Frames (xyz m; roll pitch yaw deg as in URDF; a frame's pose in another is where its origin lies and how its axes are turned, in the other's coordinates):
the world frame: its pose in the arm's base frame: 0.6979 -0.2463 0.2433 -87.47 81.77 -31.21
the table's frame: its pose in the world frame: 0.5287 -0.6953 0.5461 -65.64 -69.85 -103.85
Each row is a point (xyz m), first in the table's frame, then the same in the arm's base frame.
Working: the table's frame: its pose in the arm's base frame: 1.6378 -0.2137 -0.1771 -176.36 -7.78 37.49

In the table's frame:
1: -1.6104 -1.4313 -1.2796
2: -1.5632 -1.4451 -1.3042
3: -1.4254 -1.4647 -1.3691
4: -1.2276 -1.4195 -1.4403
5: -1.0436 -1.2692 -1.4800
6: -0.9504 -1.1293 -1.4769
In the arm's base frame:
1: -0.5951 -0.2286 0.9602
2: -0.5682 -0.1925 0.9917
3: -0.4763 -0.1026 1.0758
4: -0.2979 -0.0283 1.1701
5: -0.0637 -0.0409 1.2248
6: 0.0957 -0.0943 1.2256

